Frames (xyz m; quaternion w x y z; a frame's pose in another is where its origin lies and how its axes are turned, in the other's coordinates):
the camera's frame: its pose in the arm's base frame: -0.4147 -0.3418 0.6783 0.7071 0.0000 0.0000 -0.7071
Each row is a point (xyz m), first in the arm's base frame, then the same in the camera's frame.
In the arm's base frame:
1: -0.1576 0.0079 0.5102
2: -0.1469 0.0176 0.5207
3: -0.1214 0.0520 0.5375
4: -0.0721 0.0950 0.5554
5: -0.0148 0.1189 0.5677
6: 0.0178 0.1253 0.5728
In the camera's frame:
1: -0.3497 0.2571 -0.1681
2: -0.3594 0.2678 -0.1576
3: -0.3938 0.2933 -0.1408
4: -0.4368 0.3426 -0.1229
5: -0.4607 0.3999 -0.1106
6: -0.4671 0.4325 -0.1055

